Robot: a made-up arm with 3 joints. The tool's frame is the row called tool.
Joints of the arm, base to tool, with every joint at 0 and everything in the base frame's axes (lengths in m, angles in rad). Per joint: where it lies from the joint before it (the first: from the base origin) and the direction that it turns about. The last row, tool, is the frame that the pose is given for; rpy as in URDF.
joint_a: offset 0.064 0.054 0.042 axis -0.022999 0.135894 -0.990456
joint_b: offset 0.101 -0.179 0.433 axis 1 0 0
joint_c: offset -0.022 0.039 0.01 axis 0 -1 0
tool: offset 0.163 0.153 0.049 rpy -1.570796 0 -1.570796
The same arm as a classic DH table. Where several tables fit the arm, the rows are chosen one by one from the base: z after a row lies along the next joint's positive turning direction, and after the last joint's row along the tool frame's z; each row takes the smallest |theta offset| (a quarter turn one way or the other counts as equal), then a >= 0, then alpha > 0; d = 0 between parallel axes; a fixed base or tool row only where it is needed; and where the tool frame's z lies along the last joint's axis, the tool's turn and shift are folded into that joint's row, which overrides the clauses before.
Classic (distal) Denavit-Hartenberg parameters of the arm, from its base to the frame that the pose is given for. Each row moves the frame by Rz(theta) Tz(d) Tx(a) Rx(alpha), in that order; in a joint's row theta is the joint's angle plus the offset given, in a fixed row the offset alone. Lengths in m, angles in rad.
base (fixed): theta0 0.1677, d 0.3479, a 0.0721, alpha -3.0033
joint_a: theta0 -1.4047, d -0.1446, a -0.1185, alpha -1.5938
joint_b: theta0 1.4344, d 0.0686, a 0.0100, alpha -1.5708
joint_c: theta0 0.0000, d -0.1920, a 0.0490, alpha 1.5708
tool (fixed): theta0 1.5708, d 0.1630, a 0.0000, alpha 0.0000

